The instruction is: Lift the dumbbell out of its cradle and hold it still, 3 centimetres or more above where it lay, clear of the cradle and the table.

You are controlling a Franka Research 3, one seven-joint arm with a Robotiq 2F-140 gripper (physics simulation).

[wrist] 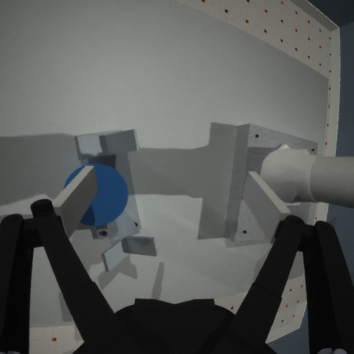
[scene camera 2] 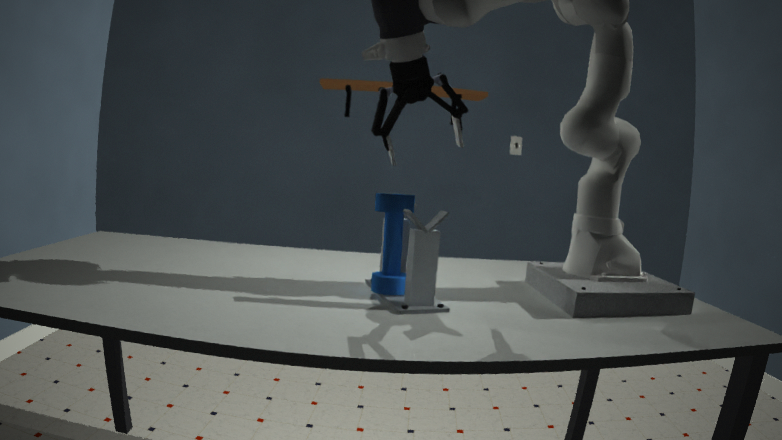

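The blue dumbbell (scene camera 2: pixel 393 240) (wrist: pixel 111 195) stands upright on one end, low between the two posts of the grey cradle (scene camera 2: pixel 422 268) (wrist: pixel 140 245). It does not lie across the V-shaped rests. Its lower end is at the cradle's base plate; the exact contact is partly hidden by the near post. In the wrist view its round top end shows at the left, partly behind the left finger. My gripper (scene camera 2: pixel 426 154) (wrist: pixel 171 181) is open and empty, above the dumbbell and offset towards the robot base.
The robot's base block (scene camera 2: pixel 628 303) (wrist: pixel 242 150) stands on the table (scene camera 2: pixel 218 322) to the right of the cradle. The near post with its V rest rises close beside the dumbbell. An orange shelf (scene camera 2: pixel 349 84) is on the back wall behind the gripper.
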